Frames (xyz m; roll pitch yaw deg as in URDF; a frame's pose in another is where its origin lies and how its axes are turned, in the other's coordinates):
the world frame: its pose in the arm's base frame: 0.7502 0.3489 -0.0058 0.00 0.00 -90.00
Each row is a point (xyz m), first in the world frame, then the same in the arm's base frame.
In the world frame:
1: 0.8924 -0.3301 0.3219
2: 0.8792 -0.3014 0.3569
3: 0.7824 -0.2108 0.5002
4: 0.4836 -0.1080 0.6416
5: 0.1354 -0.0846 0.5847
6: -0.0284 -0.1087 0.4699
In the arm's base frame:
1: 0.4201 -0.5435 0.3161
2: 0.4488 -0.5303 0.3511
3: 0.5394 -0.4335 0.4944
4: 0.6422 -0.1347 0.6358
5: 0.6656 0.2135 0.5789
6: 0.6415 0.3773 0.4641

